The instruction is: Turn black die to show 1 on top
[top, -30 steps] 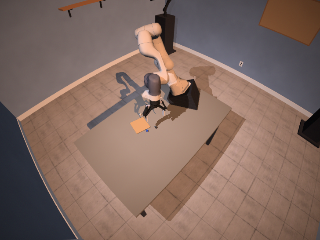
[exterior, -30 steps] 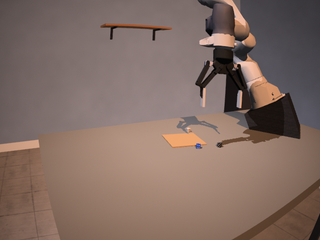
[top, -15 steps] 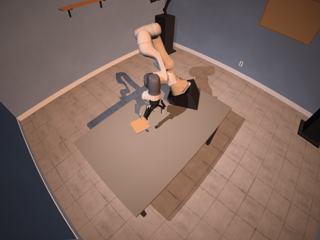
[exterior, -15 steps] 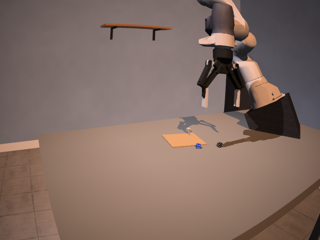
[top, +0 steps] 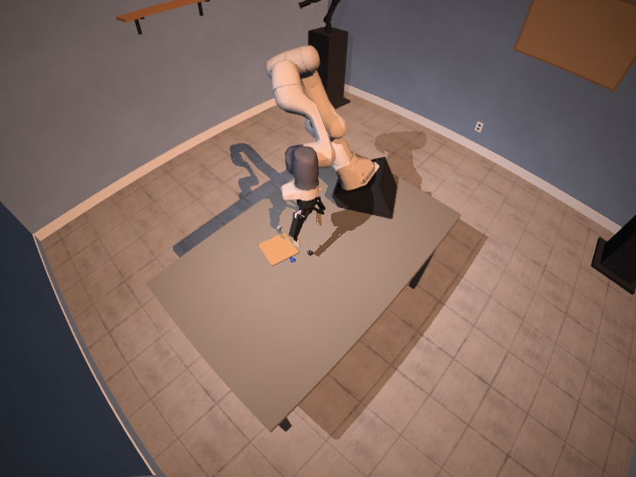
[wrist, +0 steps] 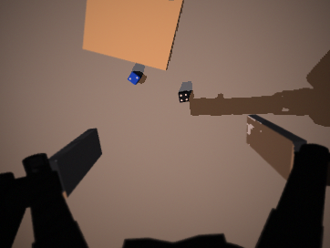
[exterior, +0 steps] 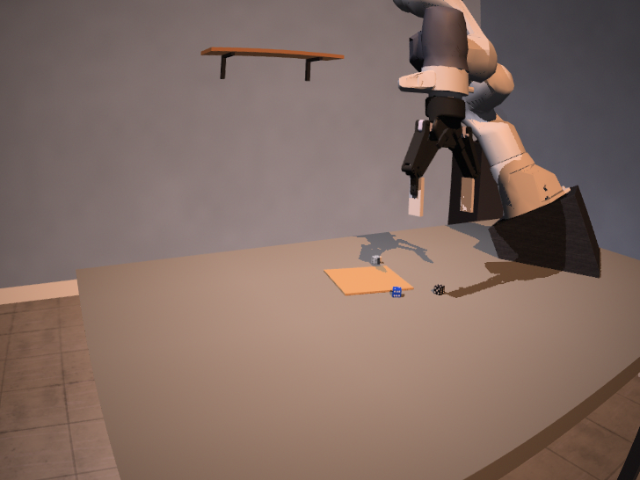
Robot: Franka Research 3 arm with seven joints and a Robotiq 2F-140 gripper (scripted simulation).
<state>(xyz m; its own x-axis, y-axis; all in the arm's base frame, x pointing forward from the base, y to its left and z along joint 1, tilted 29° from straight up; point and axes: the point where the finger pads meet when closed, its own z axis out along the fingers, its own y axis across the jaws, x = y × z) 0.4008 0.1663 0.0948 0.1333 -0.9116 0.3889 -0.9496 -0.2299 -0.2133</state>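
Now: hand 2 cm past the black die, 1 cm to the left of it and 16 cm above it. The rest, counted from my hand: orange mat 7 cm ahead, 13 cm to the right, 17 cm below; then blue die 7 cm ahead, 3 cm to the right, 16 cm below; then white die 1 cm behind, 22 cm to the right, 16 cm below.
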